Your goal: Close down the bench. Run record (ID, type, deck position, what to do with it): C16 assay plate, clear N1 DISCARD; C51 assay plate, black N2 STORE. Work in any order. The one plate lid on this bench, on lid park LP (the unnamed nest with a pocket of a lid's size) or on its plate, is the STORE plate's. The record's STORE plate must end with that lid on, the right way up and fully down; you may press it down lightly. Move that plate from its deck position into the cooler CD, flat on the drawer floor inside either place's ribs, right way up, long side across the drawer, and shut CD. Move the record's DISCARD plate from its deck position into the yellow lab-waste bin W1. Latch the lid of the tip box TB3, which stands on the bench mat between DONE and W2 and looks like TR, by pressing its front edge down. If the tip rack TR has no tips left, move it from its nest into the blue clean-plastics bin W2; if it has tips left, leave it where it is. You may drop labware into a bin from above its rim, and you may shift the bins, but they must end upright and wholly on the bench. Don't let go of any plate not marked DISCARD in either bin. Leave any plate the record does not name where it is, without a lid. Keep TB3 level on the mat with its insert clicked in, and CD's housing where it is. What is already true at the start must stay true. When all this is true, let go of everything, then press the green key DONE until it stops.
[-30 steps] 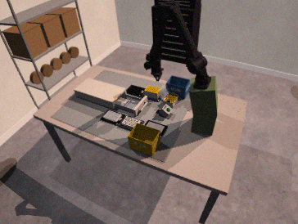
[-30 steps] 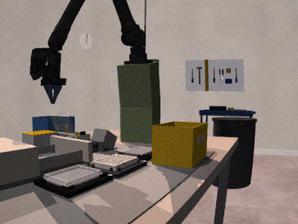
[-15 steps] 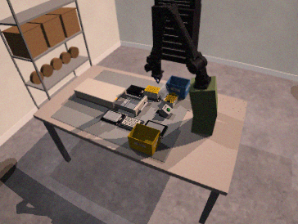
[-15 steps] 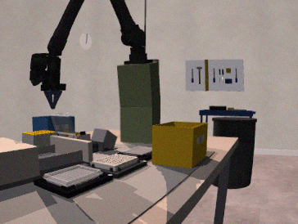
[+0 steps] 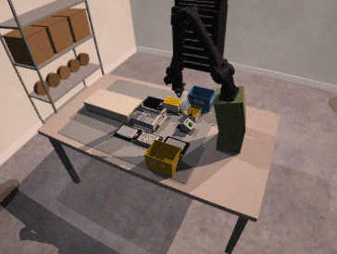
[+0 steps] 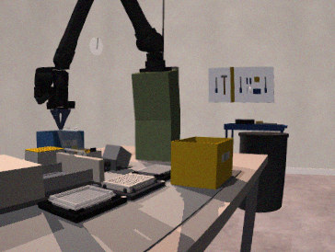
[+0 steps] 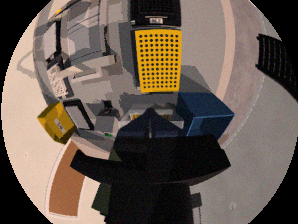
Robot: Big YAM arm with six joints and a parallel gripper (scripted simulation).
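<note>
My gripper is now 100 mm past the tip box TB3 and 80 mm above it. The rest, counted from my hand: DONE key block (140 mm behind, 150 mm to the left, 90 mm below); blue bin W2 (110 mm behind, 150 mm to the right, 110 mm below); yellow-topped tip rack TR (60 mm ahead, 20 mm to the right, 90 mm below).
</note>
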